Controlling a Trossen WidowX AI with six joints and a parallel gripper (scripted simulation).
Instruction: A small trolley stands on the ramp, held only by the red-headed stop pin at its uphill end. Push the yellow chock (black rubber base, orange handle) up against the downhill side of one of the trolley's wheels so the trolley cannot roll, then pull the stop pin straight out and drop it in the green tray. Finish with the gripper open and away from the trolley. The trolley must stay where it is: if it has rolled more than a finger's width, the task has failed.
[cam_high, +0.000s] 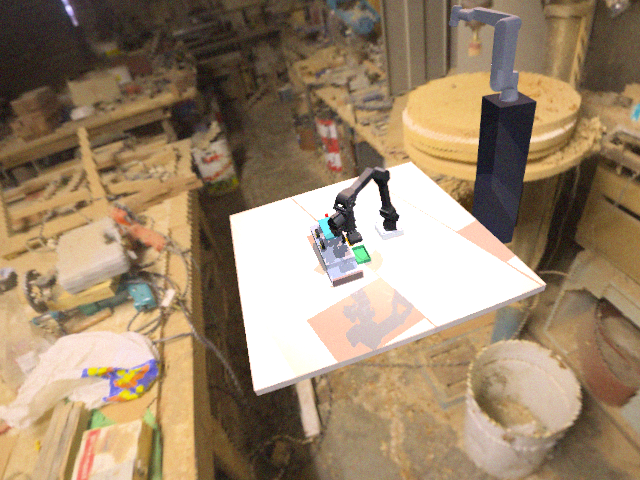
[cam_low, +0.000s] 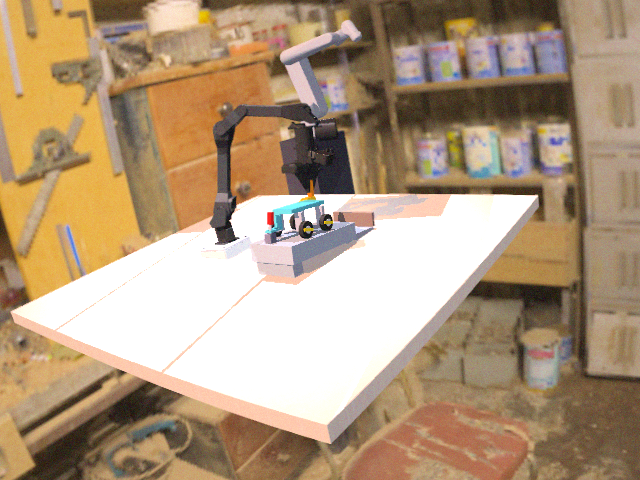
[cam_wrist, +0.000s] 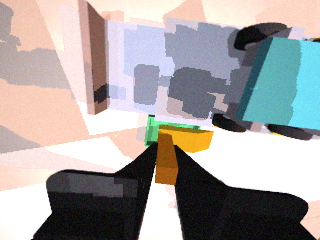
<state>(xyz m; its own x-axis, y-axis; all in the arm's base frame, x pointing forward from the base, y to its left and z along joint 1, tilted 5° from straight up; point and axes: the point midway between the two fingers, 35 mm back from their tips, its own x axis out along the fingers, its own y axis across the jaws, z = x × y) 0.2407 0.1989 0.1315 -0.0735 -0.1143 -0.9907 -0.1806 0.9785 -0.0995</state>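
Now: gripper tip 24 cm to the left of the red-headed stop pin, 9 cm short of it and 2 cm above it. Also, from my gripper tip: green tray (16 cm below, 5 cm to the right, 4 cm behind); grey ramp (13 cm to the right, 10 cm below, 9 cm ahead); trolley (14 cm to the right, 10 cm ahead, 4 cm below).
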